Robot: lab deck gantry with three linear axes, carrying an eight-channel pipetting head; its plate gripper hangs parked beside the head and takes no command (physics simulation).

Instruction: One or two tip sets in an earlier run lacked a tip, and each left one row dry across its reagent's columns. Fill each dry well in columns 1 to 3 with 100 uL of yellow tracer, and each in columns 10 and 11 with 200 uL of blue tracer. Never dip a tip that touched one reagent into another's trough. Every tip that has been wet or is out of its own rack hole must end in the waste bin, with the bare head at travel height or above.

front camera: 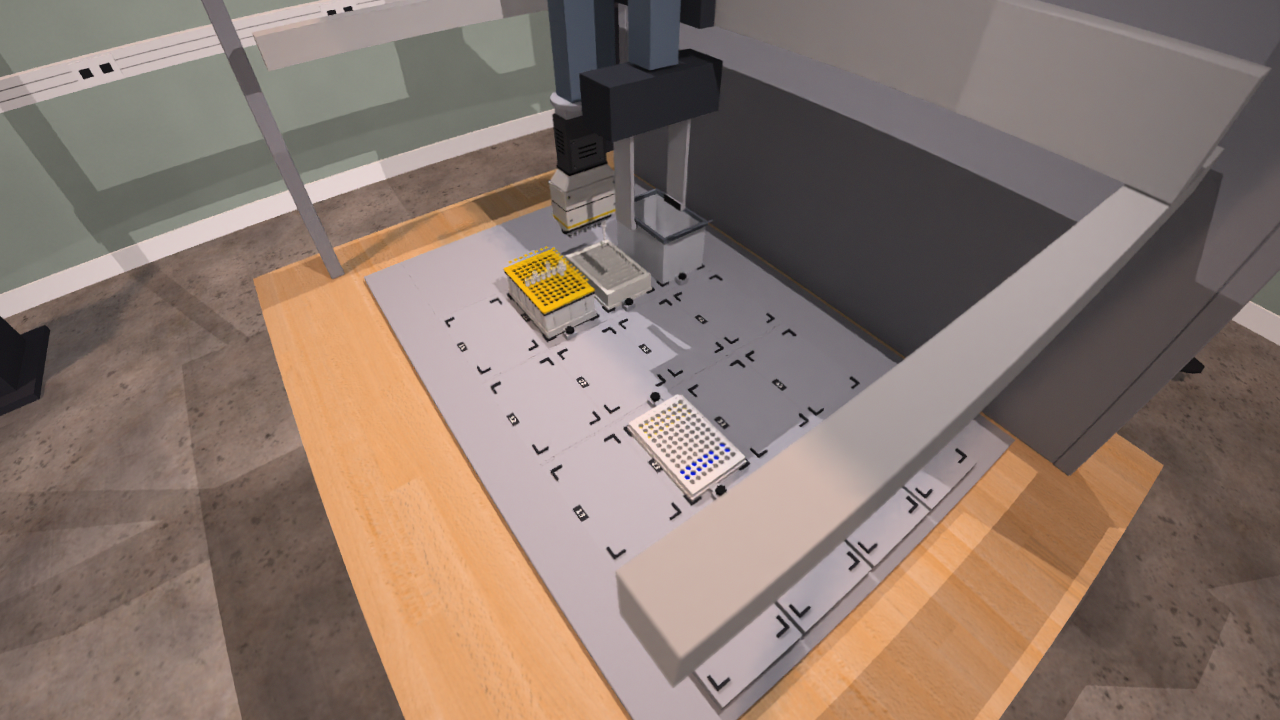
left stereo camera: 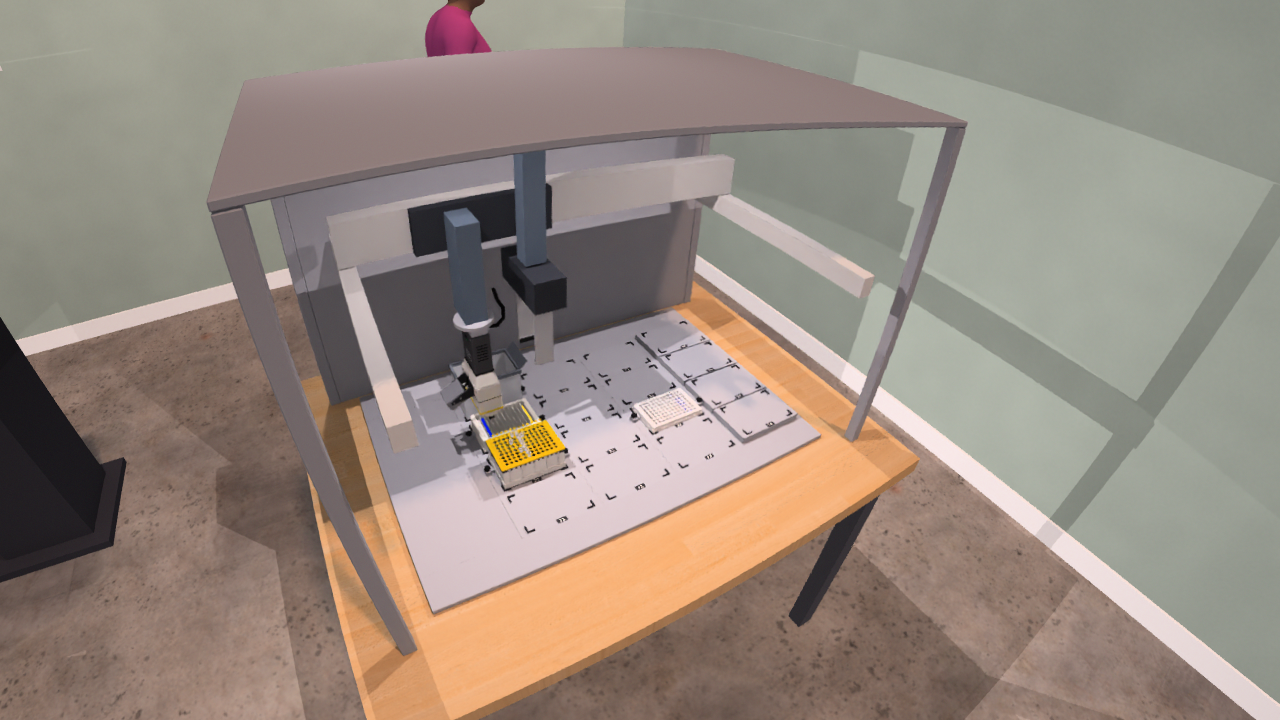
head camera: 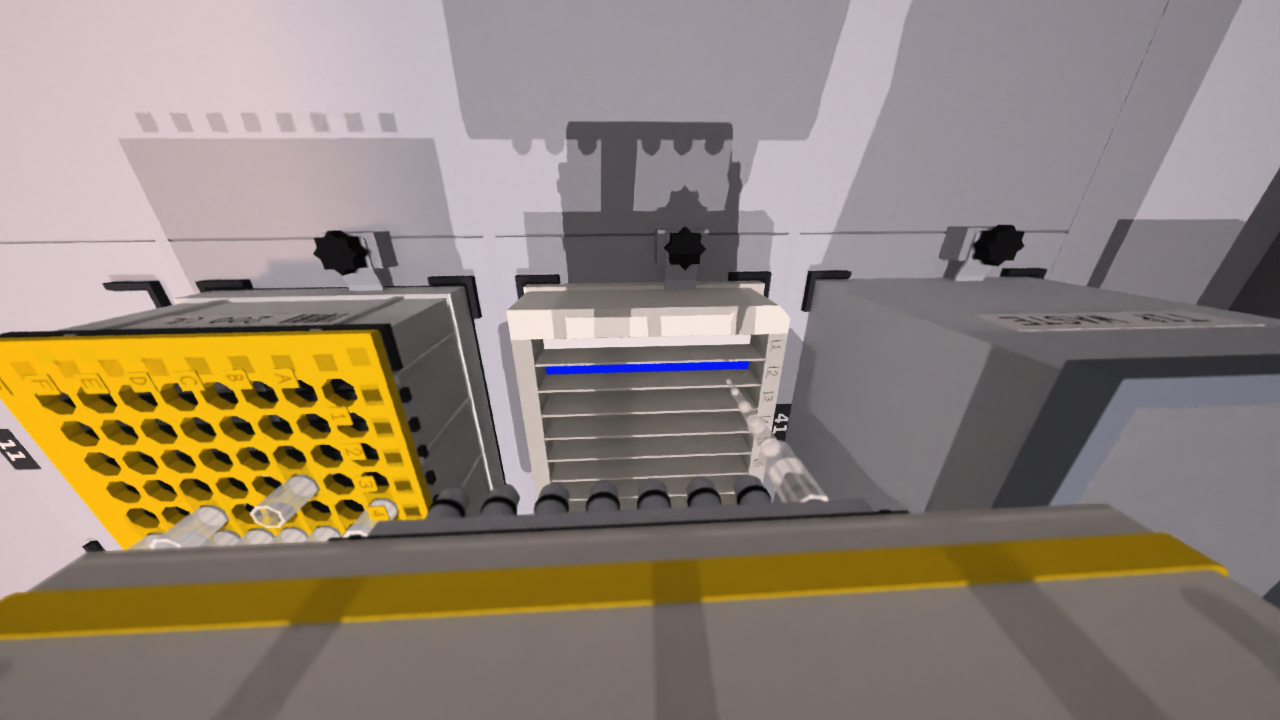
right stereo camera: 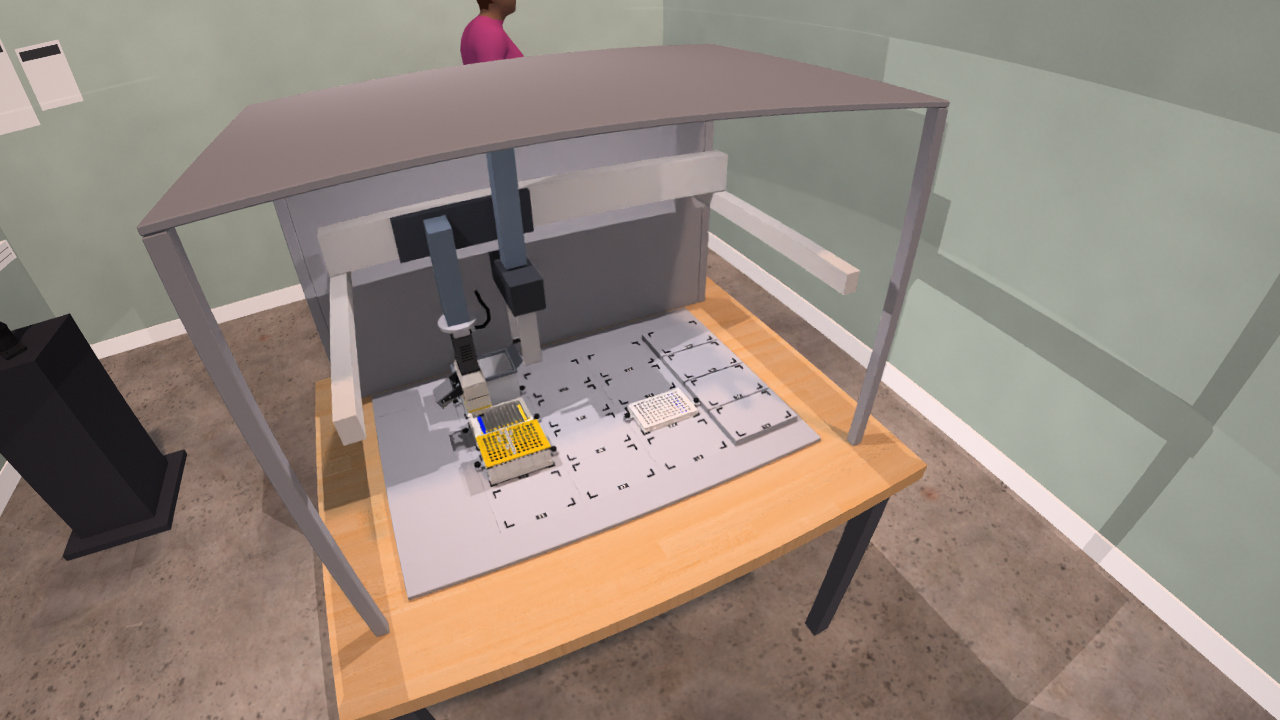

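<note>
The pipetting head (front camera: pixel 583 198) (head camera: pixel 626 626) is above the trough block (front camera: pixel 637 279) (head camera: pixel 529 402) (left stereo camera: pixel 535 417). In the head view one clear tip (head camera: pixel 787 470) is on its rightmost nozzle; several other nozzles are bare. The tip's end appears over the block's right side; its height is unclear. Blue tracer (head camera: pixel 647 368) fills a channel; the head hides the lower channels. The yellow rack (front camera: pixel 563 300) (head camera: pixel 380 358) (right stereo camera: pixel 528 440) holds several clear tips. The well plate (front camera: pixel 687 445) (left stereo camera: pixel 667 409) (right stereo camera: pixel 662 409) shows blue and faint yellow wells. My parked plate gripper (front camera: pixel 651 214) is open and empty.
The grey waste bin (front camera: pixel 669 259) (head camera: pixel 895 385) stands beside the trough block, opposite the rack. Black clamp knobs (head camera: pixel 340 251) (head camera: pixel 684 248) stand at the labware edges. A beige side rail (front camera: pixel 859 429) crosses above the deck in the front view. Raised panels (left stereo camera: pixel 760 416) lie beyond the plate.
</note>
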